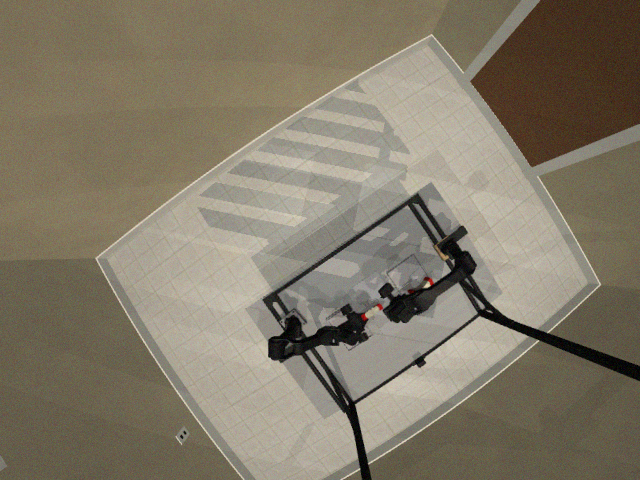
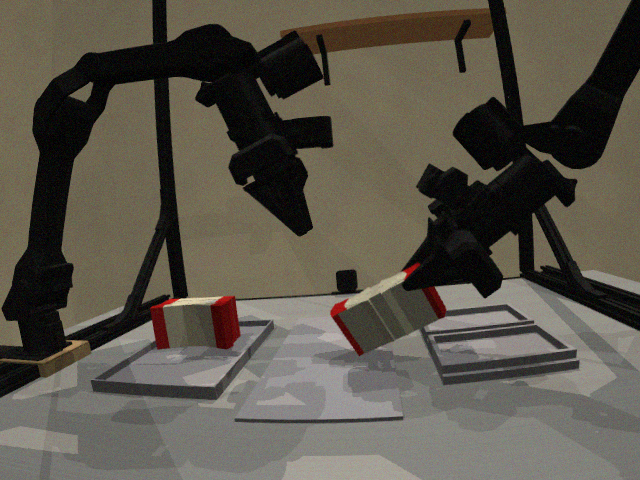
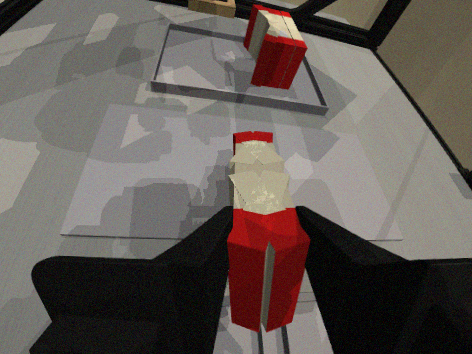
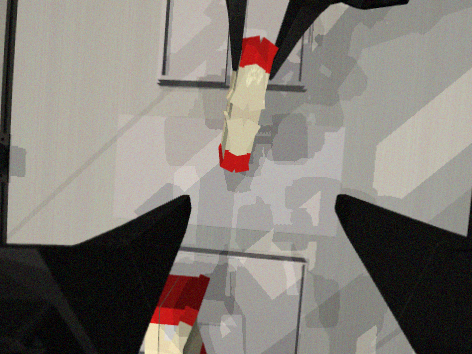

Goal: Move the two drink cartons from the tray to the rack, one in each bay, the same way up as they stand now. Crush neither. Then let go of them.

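Where they show: left gripper, between the fingertips: (image 1: 366, 316) (image 2: 403, 281) (image 3: 264, 214) (image 4: 251, 74); right gripper, between the fingertips: (image 1: 386, 304) (image 2: 306, 232) (image 4: 262, 201); left arm's base, origin of its link: (image 1: 292, 322); right arm's base, origin of its link: (image 1: 446, 247) (image 2: 45, 349).
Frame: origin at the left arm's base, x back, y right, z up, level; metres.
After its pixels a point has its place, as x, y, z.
My left gripper (image 1: 363, 317) {-0.308, 0.201, 0.056} (image 2: 409, 276) {-0.308, 0.201, 0.056} (image 3: 264, 214) {-0.308, 0.201, 0.056} (image 4: 251, 74) {-0.308, 0.201, 0.056} is shut on a cream carton with red ends (image 1: 372, 312) {-0.342, 0.211, 0.048} (image 2: 385, 312) {-0.333, 0.199, 0.021} (image 3: 260, 192) {-0.320, 0.201, 0.059} (image 4: 245, 112) {-0.341, 0.209, 0.049}. It holds the carton by one end, in the air and tilted, the free end lower. The carton's top is creased and its sides look narrow. The other carton (image 1: 428, 283) {-0.652, 0.298, 0.030} (image 2: 190, 324) {-0.619, 0.295, -0.002} (image 3: 280, 57) {-0.556, 0.302, 0.011} (image 4: 170, 336) {-0.589, 0.307, 0.030} stands in the grey tray (image 2: 155, 389) {-0.610, 0.138, -0.034} (image 3: 240, 98) {-0.519, 0.249, -0.036} (image 4: 240, 254) {-0.522, 0.224, -0.035}. My right gripper (image 2: 302, 231) {-0.419, 0.202, 0.127} (image 4: 262, 201) {-0.419, 0.202, 0.127} is open above and between them. The two-bay rack (image 2: 509, 358) {-0.212, 0.118, -0.024} (image 4: 195, 83) {-0.269, 0.278, -0.031} holds no carton.
A thin pale mat (image 2: 320, 400) {-0.417, 0.110, -0.040} (image 3: 120, 200) {-0.370, 0.109, -0.040} (image 4: 150, 160) {-0.376, 0.356, -0.040} lies between tray and rack, under the held carton. Black frame posts (image 2: 166, 155) {-0.781, 0.641, 0.337} stand around the table. A wooden rail (image 2: 392, 28) with hooks is on the wall behind.
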